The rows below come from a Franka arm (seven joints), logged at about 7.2 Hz.
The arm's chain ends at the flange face. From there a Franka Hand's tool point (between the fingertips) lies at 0.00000 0.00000 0.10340 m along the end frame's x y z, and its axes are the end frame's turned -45 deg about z.
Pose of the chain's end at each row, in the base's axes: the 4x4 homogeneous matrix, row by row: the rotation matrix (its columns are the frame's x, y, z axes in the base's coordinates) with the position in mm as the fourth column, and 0 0 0 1 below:
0.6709, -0.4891, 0.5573, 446.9; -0.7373, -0.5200, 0.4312, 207.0; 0.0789, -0.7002, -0.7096, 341.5; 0, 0, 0, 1
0.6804, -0.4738, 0.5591, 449.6; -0.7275, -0.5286, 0.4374, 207.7; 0.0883, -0.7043, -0.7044, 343.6; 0, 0, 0, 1
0.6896, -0.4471, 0.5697, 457.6; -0.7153, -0.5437, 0.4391, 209.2; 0.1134, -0.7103, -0.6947, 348.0; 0, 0, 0, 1
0.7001, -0.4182, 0.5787, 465.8; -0.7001, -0.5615, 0.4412, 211.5; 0.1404, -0.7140, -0.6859, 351.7; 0, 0, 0, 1
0.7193, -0.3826, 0.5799, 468.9; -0.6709, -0.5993, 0.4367, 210.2; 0.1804, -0.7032, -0.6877, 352.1; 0, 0, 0, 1
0.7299, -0.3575, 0.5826, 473.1; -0.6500, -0.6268, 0.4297, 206.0; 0.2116, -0.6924, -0.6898, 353.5; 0, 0, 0, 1
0.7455, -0.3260, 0.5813, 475.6; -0.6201, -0.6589, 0.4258, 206.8; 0.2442, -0.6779, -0.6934, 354.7; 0, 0, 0, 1
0.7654, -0.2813, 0.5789, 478.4; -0.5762, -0.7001, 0.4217, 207.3; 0.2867, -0.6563, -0.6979, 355.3; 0, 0, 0, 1
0.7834, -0.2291, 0.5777, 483.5; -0.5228, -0.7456, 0.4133, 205.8; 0.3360, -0.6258, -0.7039, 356.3; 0, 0, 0, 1
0.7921, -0.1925, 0.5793, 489.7; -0.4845, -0.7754, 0.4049, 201.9; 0.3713, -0.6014, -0.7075, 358.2; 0, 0, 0, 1
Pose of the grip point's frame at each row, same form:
0.8202, 0.1286, 0.5573, 504.5; -0.1537, -0.8890, 0.4312, 251.6; 0.5509, -0.4393, -0.7096, 268.1; 0, 0, 0, 1
0.8161, 0.1461, 0.5591, 507.4; -0.1406, -0.8882, 0.4374, 252.9; 0.5605, -0.4356, -0.7044, 270.8; 0, 0, 0, 1
0.8038, 0.1715, 0.5697, 516.5; -0.1213, -0.8902, 0.4391, 254.6; 0.5824, -0.4221, -0.6947, 276.2; 0, 0, 0, 1
0.7908, 0.1993, 0.5787, 525.6; -0.0980, -0.8921, 0.4412, 257.1; 0.6042, -0.4056, -0.6859, 280.8; 0, 0, 0, 1
0.7792, 0.2381, 0.5799, 528.9; -0.0506, -0.8982, 0.4367, 255.4; 0.6248, -0.3697, -0.6877, 281.0; 0, 0, 0, 1
0.7689, 0.2633, 0.5826, 533.3; -0.0164, -0.9028, 0.4297, 250.4; 0.6392, -0.3400, -0.6898, 282.2; 0, 0, 0, 1
0.7577, 0.2966, 0.5813, 535.7; 0.0274, -0.9044, 0.4258, 250.8; 0.6520, -0.3067, -0.6934, 283.0; 0, 0, 0, 1
0.7401, 0.3423, 0.5789, 538.3; 0.0876, -0.9025, 0.4217, 250.9; 0.6668, -0.2613, -0.6979, 283.1; 0, 0, 0, 1
0.7159, 0.3919, 0.5777, 543.2; 0.1575, -0.8969, 0.4133, 248.5; 0.6801, -0.2049, -0.7039, 283.5; 0, 0, 0, 1
0.6962, 0.4240, 0.5793, 549.6; 0.2057, -0.8909, 0.4049, 243.8; 0.6878, -0.1627, -0.7075, 285.0; 0, 0, 0, 1

